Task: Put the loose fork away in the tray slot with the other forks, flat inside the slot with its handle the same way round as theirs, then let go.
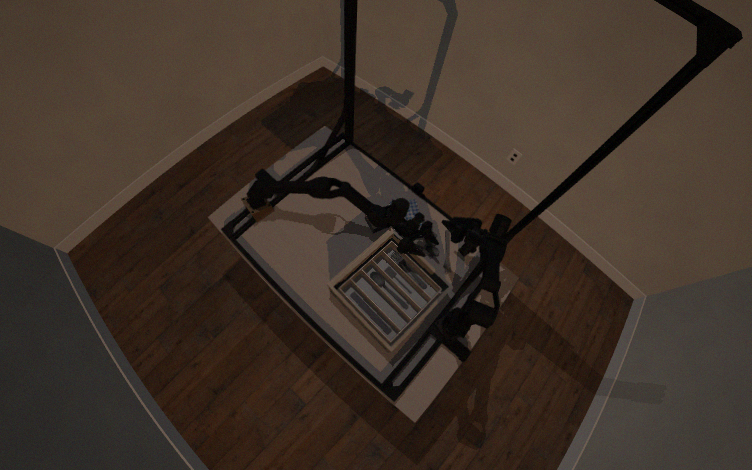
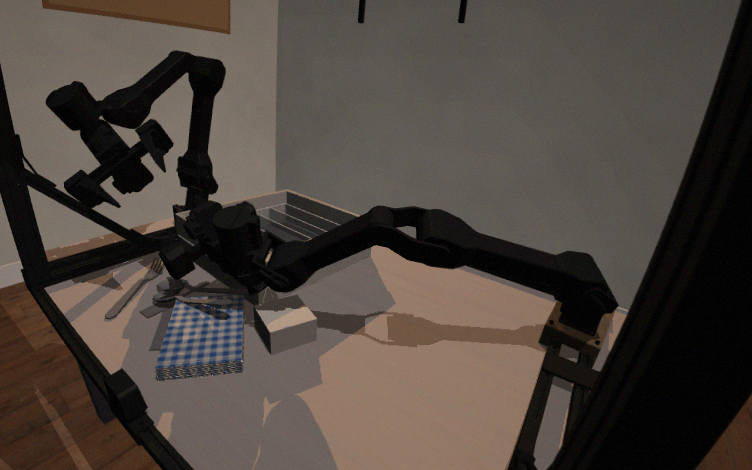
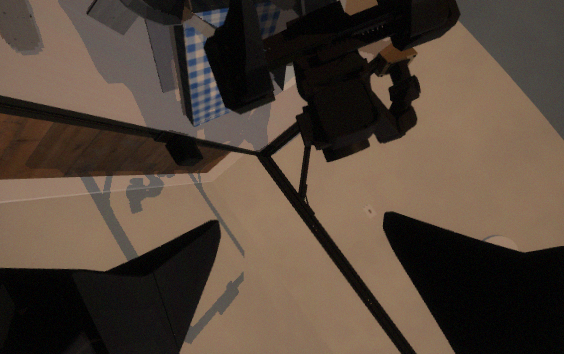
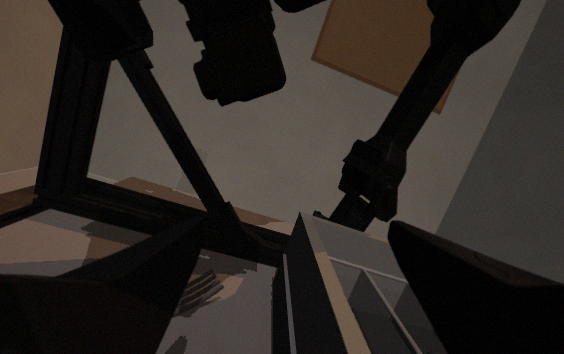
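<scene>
The loose fork [image 1: 447,255] [image 2: 152,271] [image 4: 199,289] lies flat on the table outside the wooden cutlery tray [image 1: 360,267] [image 2: 301,201] [image 4: 320,260]. The tray's slots hold other cutlery. My right gripper [image 1: 424,241] [image 2: 175,261] [image 4: 297,227] is open and empty. It hangs low over the tray's corner, with the fork's tines just beyond its one finger. My left gripper [image 1: 454,228] [image 2: 150,154] [image 3: 301,224] is open and empty. It is raised well above the table and points at the wall, over the right gripper.
A blue checked napkin [image 1: 411,210] [image 2: 202,340] [image 3: 200,70] lies by the fork, with more loose cutlery [image 2: 188,293] at its edge. A white block [image 2: 286,327] sits next to the napkin. Black frame posts [image 1: 349,70] stand at the table's corners.
</scene>
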